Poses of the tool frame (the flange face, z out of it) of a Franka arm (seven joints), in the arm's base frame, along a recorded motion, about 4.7 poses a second.
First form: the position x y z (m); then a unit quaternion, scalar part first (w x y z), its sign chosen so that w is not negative.
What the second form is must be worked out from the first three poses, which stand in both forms.
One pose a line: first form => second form
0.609 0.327 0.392 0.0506 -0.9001 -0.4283 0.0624 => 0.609 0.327 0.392 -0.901 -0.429 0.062 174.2
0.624 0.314 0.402 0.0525 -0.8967 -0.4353 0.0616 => 0.624 0.314 0.402 -0.898 -0.436 0.062 174.0
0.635 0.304 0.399 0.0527 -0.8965 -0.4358 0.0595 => 0.635 0.304 0.399 -0.898 -0.436 0.060 174.0
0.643 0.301 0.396 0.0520 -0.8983 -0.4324 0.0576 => 0.643 0.301 0.396 -0.900 -0.433 0.058 174.0
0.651 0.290 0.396 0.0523 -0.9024 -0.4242 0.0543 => 0.651 0.290 0.396 -0.904 -0.425 0.054 174.0
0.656 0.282 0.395 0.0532 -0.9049 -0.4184 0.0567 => 0.656 0.282 0.395 -0.906 -0.419 0.057 173.9
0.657 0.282 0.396 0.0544 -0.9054 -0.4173 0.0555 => 0.657 0.282 0.396 -0.907 -0.418 0.056 173.8
